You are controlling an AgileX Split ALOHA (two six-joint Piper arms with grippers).
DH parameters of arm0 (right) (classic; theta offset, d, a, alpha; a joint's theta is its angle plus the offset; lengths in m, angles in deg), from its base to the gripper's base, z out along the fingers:
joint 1: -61.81 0.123 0 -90
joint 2: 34.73 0 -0.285 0
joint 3: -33.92 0 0.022 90
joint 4: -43.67 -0.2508 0 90
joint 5: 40.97 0 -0.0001 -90
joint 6: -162.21 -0.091 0 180
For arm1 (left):
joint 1: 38.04 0.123 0 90
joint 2: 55.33 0 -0.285 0
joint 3: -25.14 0 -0.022 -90
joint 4: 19.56 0.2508 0 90
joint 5: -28.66 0 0.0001 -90
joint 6: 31.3 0.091 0 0
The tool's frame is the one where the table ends.
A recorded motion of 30 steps. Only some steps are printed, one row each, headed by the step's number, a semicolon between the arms.
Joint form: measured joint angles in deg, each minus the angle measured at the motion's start. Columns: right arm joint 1, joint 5, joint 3, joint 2, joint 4, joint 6; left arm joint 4, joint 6, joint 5, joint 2, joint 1, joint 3.
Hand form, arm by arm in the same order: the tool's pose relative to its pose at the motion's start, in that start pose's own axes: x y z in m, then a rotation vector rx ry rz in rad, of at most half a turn. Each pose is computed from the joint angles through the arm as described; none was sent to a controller.
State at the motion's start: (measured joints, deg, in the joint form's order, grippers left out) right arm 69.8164 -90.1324 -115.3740 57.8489 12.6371 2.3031; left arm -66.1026 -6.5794 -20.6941 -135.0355 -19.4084 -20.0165
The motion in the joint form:
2: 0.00 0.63 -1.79 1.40 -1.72 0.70; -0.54 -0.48 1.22 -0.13 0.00 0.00
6: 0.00 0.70 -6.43 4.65 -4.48 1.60; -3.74 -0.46 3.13 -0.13 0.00 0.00
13: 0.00 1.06 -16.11 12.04 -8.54 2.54; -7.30 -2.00 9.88 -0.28 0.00 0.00
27: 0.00 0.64 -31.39 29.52 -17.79 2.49; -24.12 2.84 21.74 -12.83 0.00 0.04
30: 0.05 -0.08 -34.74 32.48 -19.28 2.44; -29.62 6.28 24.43 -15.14 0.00 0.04
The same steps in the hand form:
2: -0.0101 0.0016 0.0004 -0.0175 -0.0244 0.0048; -0.0021 0.0005 0.0004 -0.0027 -0.0204 -0.0158
6: -0.0326 0.0051 0.0003 -0.0518 -0.0607 0.0107; -0.0065 -0.0015 0.0002 0.0210 -0.0679 -0.0531
13: -0.0782 0.0080 0.0053 -0.1016 -0.1218 0.0234; -0.0178 0.0005 -0.0008 0.0113 -0.1897 -0.1286
27: -0.1450 -0.0033 0.0568 -0.2173 -0.1237 0.1453; -0.0459 0.0290 0.0365 -0.0130 -0.2777 -0.3993
30: -0.1568 -0.0042 0.0648 -0.2426 -0.1249 0.1572; -0.0510 0.0357 0.0432 -0.0243 -0.3106 -0.4438

